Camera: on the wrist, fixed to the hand. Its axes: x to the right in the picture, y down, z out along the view.
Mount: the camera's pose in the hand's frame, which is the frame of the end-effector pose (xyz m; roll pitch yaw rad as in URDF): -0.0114 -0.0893 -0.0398 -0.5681 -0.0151 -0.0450
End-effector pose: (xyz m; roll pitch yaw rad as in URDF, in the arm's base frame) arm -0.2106 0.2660 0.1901 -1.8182 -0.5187 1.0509
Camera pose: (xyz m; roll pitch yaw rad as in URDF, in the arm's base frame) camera -0.2247 0.2077 0.2681 -2.4022 -0.5584 1.0812
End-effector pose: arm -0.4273 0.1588 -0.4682 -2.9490 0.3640 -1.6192
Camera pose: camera -0.3478 0.1456 -0.4117 2.7839 0.3698 -1.5687
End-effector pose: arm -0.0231 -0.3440 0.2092 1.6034 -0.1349 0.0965
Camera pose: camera -0.0267 -0.3015 0.1205 1.0365 -0.0894 0.0828
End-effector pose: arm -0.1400 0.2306 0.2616 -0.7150 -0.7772 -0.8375
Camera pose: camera -0.2283 0.1889 0.2739 -1.2582 -0.8178 -0.8727
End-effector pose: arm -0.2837 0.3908 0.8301 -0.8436 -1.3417 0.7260
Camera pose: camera -0.2558 0.2964 0.8281 -1.3135 -1.3844 0.6253
